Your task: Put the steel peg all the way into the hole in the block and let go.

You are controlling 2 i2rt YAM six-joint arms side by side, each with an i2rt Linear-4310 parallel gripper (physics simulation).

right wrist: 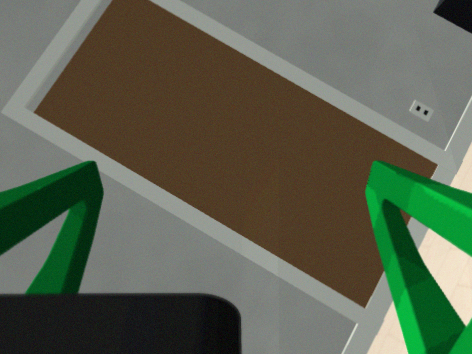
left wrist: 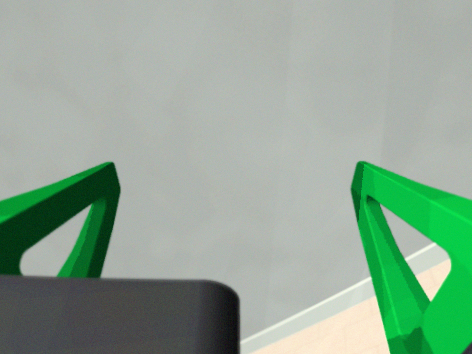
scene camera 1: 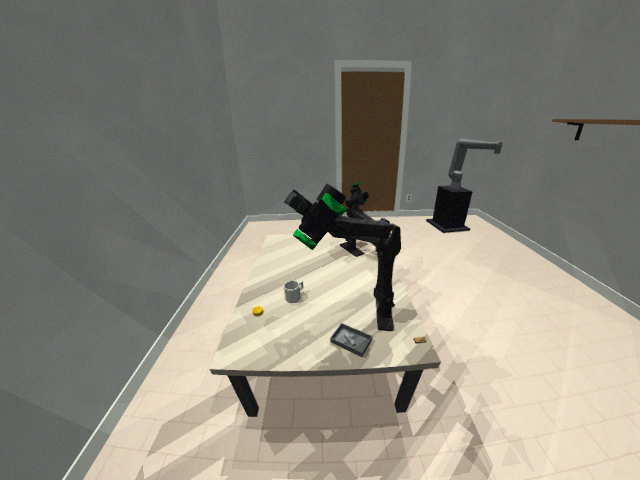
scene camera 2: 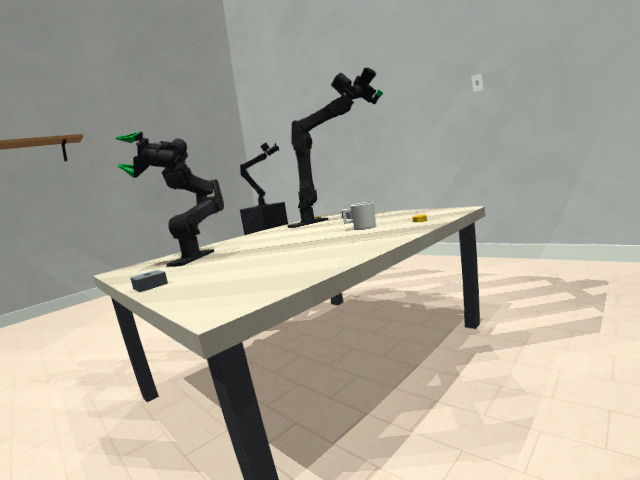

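Pixels of known places: left gripper, fingertip midpoint: [left wrist: 235, 175] [scene camera 1: 320, 227] [scene camera 2: 374, 88]; right gripper, fingertip midpoint: [right wrist: 234, 176] [scene camera 1: 364, 188] [scene camera 2: 117, 151]; left arm's base at its link origin: [scene camera 1: 384, 314] [scene camera 2: 308, 223]; right arm's base at its link origin: [scene camera 1: 351, 249] [scene camera 2: 192, 258].
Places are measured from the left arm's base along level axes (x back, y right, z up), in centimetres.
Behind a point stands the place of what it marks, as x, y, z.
The block [scene camera 2: 148, 280] @[-48.0, 80.3, 2.2] is dark grey with a small hole in its top, and sits near the table's left corner in scene camera 2; it does not show in scene camera 1. A light grey rod [scene camera 1: 349, 338] @[-15.7, -17.0, 1.7], seemingly the steel peg, lies in a dark tray [scene camera 1: 367, 347] @[-8.2, -19.7, 0.2] near the table's front edge in scene camera 1. My left gripper [scene camera 1: 317, 221] @[-23.4, -33.0, 58.6] [scene camera 2: 379, 93] @[-23.4, -33.0, 58.6] [left wrist: 235, 175] @[-23.4, -33.0, 58.6] is open and empty, high above the table. My right gripper [scene camera 1: 361, 190] @[-10.2, 77.8, 40.2] [scene camera 2: 119, 153] @[-10.2, 77.8, 40.2] [right wrist: 234, 176] @[-10.2, 77.8, 40.2] is open and empty, raised above the table, higher than the block and apart from it.
A grey mug [scene camera 1: 292, 291] @[-44.7, 3.1, 7.7] [scene camera 2: 363, 215] @[-49.0, 9.6, 4.9] stands on the table [scene camera 1: 310, 369] @[-29.5, -32.0, 0.0] [scene camera 2: 289, 304] @[-84.9, 62.8, -1.5]. A yellow piece [scene camera 1: 257, 310] @[-60.4, -6.4, 1.9] [scene camera 2: 419, 218] @[-62.1, -3.9, 1.3] lies near it. A small brown piece [scene camera 1: 419, 339] @[13.7, -14.6, 0.8] lies near the right edge in scene camera 1. Another arm [scene camera 1: 457, 160] stands on a black pedestal away from the table.
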